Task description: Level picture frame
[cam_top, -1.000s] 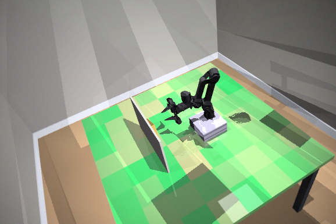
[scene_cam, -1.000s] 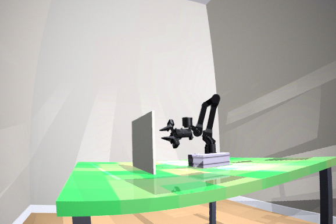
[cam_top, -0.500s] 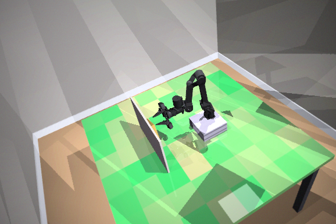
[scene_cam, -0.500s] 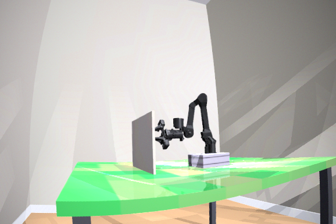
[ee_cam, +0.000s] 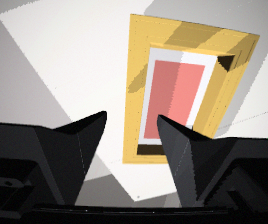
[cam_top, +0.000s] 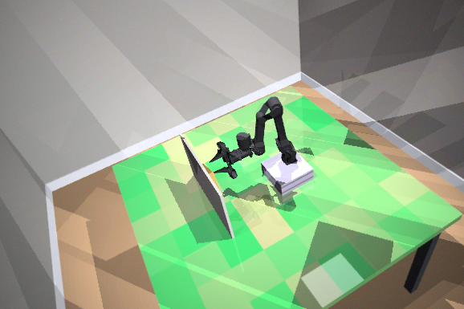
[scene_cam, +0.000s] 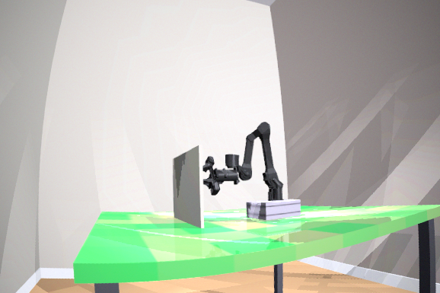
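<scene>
My gripper tip is 30 mm short of the picture frame, 30 mm to the right of it and 50 mm above it. The rest, counted from my gripper tip: wall panel: 40 mm ahead, 30 mm to the left, 60 mm below.
</scene>
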